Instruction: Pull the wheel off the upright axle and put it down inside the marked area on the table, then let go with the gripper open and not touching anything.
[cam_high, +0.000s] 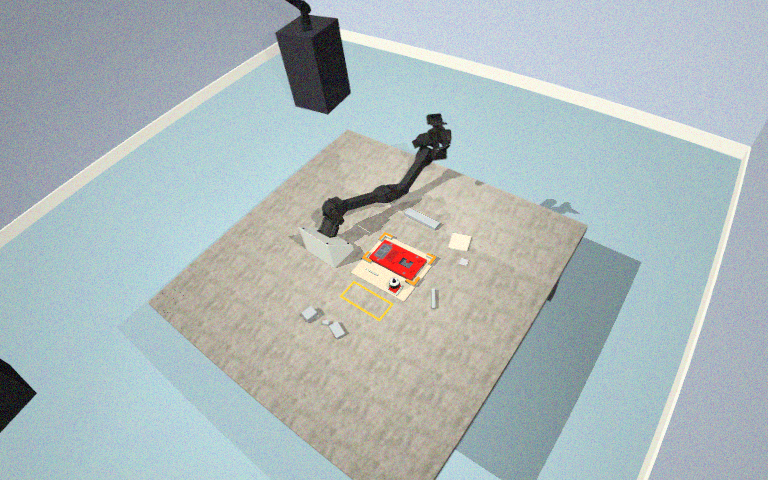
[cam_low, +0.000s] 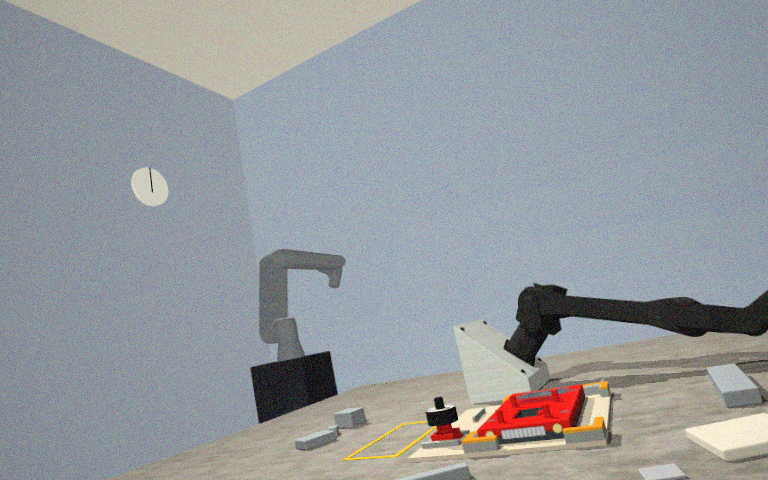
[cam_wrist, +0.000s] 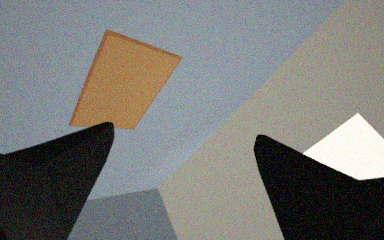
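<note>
Now: gripper tip 40 mm short of the wheel, 540 mm to the left of it and 290 mm above it. Also, from my gripper tip: upright axle 30 mm ahead, 540 mm to the right, 290 mm below; then cream slab 160 mm ahead, 230 mm to the right, 320 mm below.
</note>
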